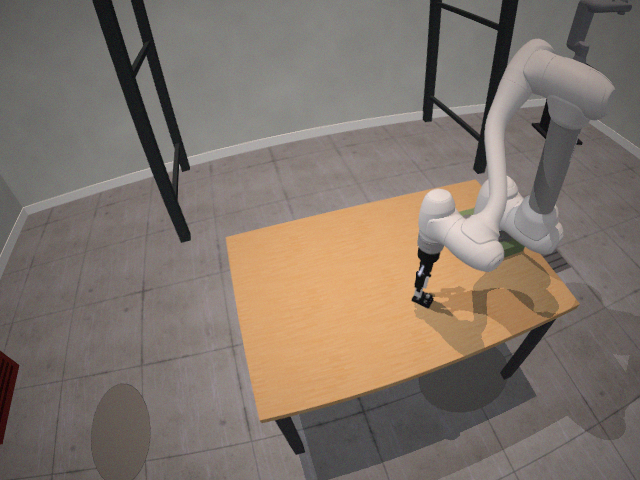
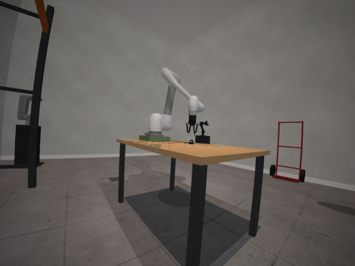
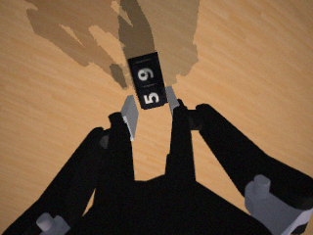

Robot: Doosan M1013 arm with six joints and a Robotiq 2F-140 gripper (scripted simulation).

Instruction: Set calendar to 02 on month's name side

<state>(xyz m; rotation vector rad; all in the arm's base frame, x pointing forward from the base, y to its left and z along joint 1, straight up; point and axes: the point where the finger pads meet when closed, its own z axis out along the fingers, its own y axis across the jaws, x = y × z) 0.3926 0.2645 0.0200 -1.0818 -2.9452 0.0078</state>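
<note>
Right now the black number cube is 6 cm below my hand.
</note>
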